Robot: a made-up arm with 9 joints. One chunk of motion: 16 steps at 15 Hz.
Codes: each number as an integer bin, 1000 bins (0 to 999) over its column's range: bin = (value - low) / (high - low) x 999, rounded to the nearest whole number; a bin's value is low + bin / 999 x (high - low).
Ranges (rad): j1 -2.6..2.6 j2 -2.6..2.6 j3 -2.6..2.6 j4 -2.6..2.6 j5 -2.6..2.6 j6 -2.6..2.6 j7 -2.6..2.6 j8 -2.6..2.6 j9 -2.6..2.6
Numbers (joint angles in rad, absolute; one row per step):
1: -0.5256 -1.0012 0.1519 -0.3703 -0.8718 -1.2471 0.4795 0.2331 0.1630
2: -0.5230 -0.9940 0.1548 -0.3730 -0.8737 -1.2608 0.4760 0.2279 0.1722
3: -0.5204 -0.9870 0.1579 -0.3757 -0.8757 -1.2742 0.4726 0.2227 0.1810
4: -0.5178 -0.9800 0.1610 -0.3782 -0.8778 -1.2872 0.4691 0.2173 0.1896
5: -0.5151 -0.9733 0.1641 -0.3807 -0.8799 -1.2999 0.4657 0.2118 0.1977
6: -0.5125 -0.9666 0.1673 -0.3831 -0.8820 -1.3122 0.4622 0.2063 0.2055
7: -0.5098 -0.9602 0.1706 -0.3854 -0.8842 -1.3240 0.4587 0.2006 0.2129
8: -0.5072 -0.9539 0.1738 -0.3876 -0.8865 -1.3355 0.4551 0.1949 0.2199
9: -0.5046 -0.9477 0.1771 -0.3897 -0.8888 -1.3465 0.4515 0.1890 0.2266
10: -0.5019 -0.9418 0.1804 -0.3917 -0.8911 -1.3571 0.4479 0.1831 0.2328
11: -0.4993 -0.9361 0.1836 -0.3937 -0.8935 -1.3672 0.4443 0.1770 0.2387
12: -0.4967 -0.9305 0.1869 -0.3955 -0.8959 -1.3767 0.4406 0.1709 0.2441
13: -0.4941 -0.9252 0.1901 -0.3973 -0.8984 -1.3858 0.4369 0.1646 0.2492
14: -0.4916 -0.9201 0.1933 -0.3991 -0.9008 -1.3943 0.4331 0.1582 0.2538
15: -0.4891 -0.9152 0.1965 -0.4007 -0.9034 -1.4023 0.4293 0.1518 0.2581
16: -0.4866 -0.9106 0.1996 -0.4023 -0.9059 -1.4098 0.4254 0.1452 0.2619
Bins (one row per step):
1: 399 307 529 428 332 260 592 544 531
2: 399 309 529 428 332 257 591 543 533
3: 400 310 530 427 331 255 590 542 534
4: 400 311 530 427 331 252 590 541 536
5: 401 313 531 426 330 250 589 540 537
6: 401 314 532 426 330 247 588 539 539
7: 402 315 532 425 330 245 588 538 540
8: 402 316 533 425 329 243 587 537 542
9: 403 317 534 425 329 241 586 536 543
10: 403 319 534 424 328 239 586 535 544
11: 404 320 535 424 328 237 585 534 545
12: 404 321 535 424 327 235 584 532 546
13: 405 322 536 423 327 233 583 531 547
14: 405 323 537 423 326 232 583 530 548
15: 406 324 537 423 326 230 582 529 549
16: 406 325 538 422 325 229 581 527 550

